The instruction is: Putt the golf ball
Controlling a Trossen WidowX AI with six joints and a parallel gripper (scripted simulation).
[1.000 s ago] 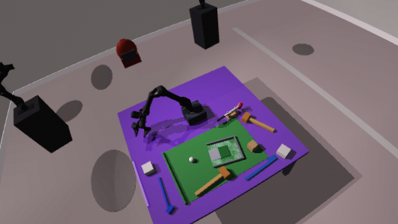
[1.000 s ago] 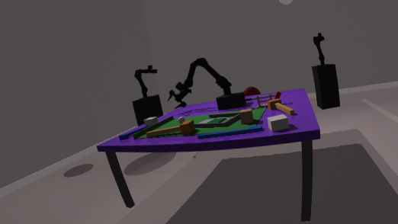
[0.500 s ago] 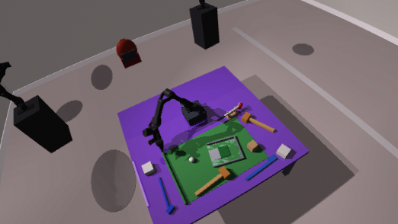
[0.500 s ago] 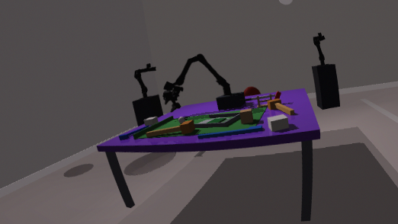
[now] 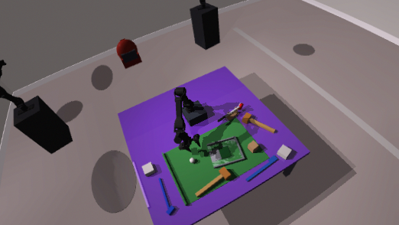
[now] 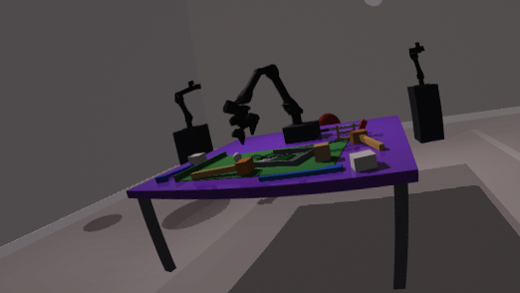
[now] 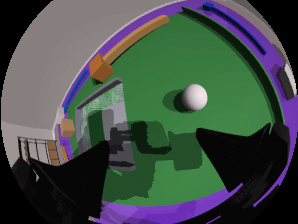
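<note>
The putter is 47 cm to the left of my gripper tip, 12 cm behind it and 4 cm below it. Also, from my gripper tip: wooden stand 49 cm to the left, 11 cm behind, 6 cm below; wooden block 38 cm to the left, 25 cm ahead, 6 cm below; golf ball 7 cm below, 6 cm to the right, 2 cm ahead.
</note>
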